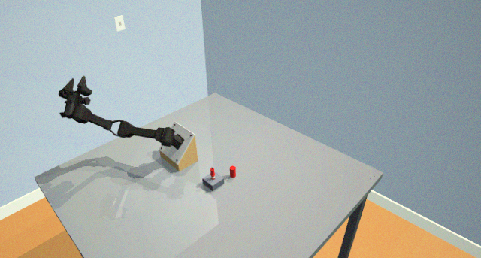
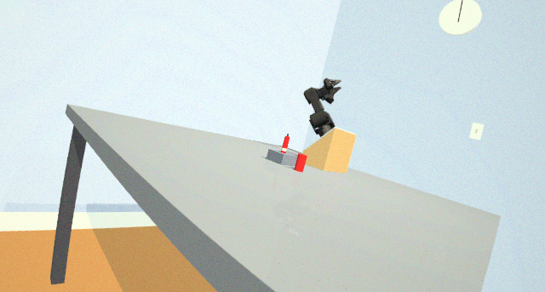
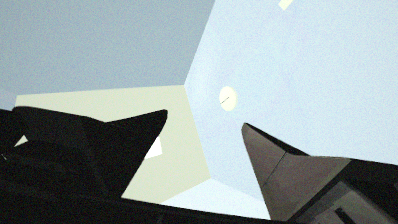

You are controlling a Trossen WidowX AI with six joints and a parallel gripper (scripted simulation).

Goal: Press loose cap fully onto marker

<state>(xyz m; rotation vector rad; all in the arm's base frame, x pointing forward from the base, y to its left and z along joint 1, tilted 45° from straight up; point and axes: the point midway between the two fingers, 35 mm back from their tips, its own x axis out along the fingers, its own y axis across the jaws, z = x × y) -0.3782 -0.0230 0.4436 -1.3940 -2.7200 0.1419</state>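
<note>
Now: gripper tip 66 cm short of the red cap, 44 cm to the right of it and 44 cm above it.
</note>
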